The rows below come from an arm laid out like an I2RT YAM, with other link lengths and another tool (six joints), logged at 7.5 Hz.
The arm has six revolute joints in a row. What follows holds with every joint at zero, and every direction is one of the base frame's. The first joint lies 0.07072 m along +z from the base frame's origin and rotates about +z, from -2.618 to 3.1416 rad. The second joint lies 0.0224 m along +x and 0.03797 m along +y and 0.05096 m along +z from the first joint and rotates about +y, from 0 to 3.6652 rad. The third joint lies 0.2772 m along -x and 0.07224 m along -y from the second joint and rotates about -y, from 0 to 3.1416 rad. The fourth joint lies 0.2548 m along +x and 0.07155 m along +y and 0.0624 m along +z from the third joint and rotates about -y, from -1.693 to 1.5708 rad. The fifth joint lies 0.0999 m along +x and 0.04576 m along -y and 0.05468 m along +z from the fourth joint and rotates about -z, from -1.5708 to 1.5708 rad. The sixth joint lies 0.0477 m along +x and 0.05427 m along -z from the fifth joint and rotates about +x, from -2.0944 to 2.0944 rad. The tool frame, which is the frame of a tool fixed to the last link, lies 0.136 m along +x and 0.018 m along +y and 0.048 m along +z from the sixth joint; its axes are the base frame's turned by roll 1.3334, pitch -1.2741 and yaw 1.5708 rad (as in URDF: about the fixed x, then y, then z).
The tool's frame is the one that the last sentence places.
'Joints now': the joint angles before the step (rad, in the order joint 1, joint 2, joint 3, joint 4, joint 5, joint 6). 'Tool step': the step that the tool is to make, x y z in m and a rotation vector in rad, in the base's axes. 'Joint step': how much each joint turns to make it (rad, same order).
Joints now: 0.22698 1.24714 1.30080 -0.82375 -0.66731 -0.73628
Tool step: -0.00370 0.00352 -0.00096 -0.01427 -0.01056 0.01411
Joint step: 0.01532 -0.00306 0.00155 -0.00612 0.01225 -0.01378
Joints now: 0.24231 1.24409 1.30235 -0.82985 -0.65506 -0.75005
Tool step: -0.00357 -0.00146 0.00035 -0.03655 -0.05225 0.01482
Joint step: 0.00466 -0.01531 0.00001 -0.00467 0.02605 -0.05208
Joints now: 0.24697 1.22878 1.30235 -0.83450 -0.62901 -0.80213
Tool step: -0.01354 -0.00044 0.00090 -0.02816 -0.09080 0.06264
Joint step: 0.00002 -0.03981 -0.03049 0.01372 -0.01213 -0.09799
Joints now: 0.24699 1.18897 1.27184 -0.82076 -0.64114 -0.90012
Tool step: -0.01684 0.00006 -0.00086 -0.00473 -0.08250 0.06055
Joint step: -0.00003 -0.05837 -0.06145 0.03688 -0.02917 -0.07390
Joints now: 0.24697 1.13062 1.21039 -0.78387 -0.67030 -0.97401
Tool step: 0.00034 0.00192 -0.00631 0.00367 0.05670 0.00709
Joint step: -0.00002 0.02899 0.01375 -0.03216 -0.01690 0.01063
